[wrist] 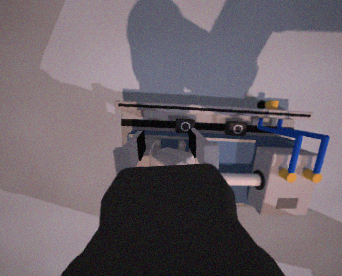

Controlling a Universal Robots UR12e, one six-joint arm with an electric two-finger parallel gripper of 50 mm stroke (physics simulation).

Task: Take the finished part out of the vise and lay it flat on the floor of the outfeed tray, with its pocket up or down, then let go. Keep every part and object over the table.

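Frame: origin at the arm's base, x right, y back, z down, level; metres.
Where they show: gripper, between the fingertips: [166, 138].
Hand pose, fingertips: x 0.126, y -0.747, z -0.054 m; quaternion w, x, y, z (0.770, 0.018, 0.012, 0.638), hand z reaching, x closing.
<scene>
Things, the pixels of their top centre, and the offset from my fingertips.
- vise, centre of its top: [223, 183] dx -0.046, dy +0.078, dz -0.001 m
- light grey piece, centre of its top: [171, 186] dx -0.047, dy +0.012, dz -0.021 m
- pale rod, centre of its top: [233, 182] dx -0.050, dy +0.098, dz +0.012 m
The vise [267, 192] lies across the middle and right of the wrist view, with a long pale rail at its back and a grey end block at its right. My gripper [166, 138] is open over the left part of the vise, one dark finger pad at each side. A light grey piece [171, 154], seemingly the finished part, shows between and below the fingers. It is blurred, and the gripper body hides its near side, so its pocket and its contact with the jaws cannot be made out. The outfeed tray does not show.
Blue hoses [296, 152] with yellow fittings [288, 174] rise at the right end of the vise. A pale rod [244, 179] runs into the end block. Two dark clamps with round bolts [185, 126] [238, 128] sit along the back rail. Arm shadows fall behind the vise.
</scene>
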